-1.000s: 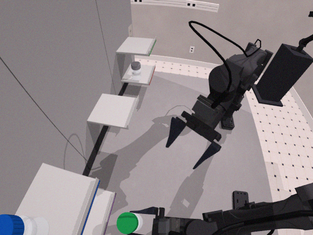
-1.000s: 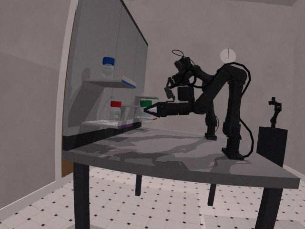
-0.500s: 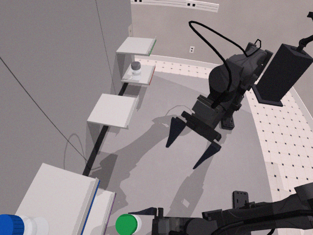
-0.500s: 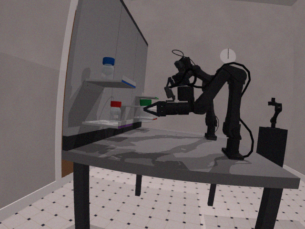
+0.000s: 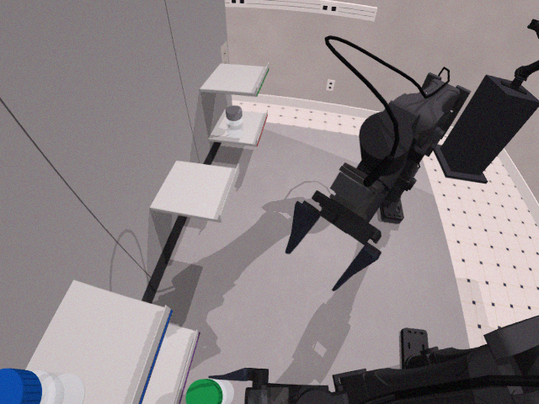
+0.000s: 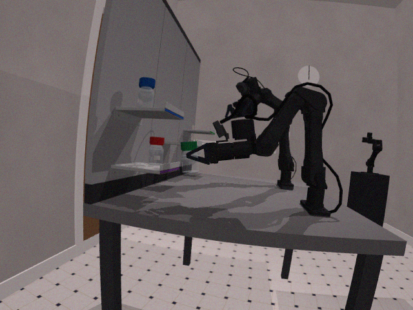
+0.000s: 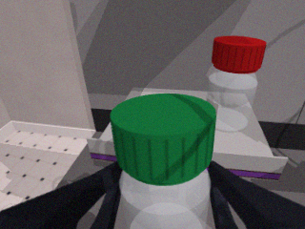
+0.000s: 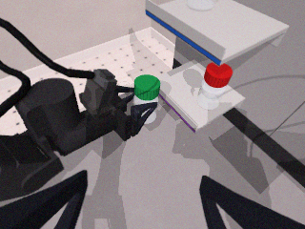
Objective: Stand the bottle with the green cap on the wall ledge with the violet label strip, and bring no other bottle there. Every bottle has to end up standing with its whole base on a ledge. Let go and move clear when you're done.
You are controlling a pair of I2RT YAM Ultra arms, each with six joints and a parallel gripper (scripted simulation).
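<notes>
The red-capped bottle is 140 mm ahead of my left hand and 70 mm to the right of it. Also, from my left hand: green-capped bottle 10 mm below; then blue-capped bottle 160 mm ahead, 30 mm to the left, 190 mm above; then grey-capped bottle 110 mm ahead, 750 mm to the right.
</notes>
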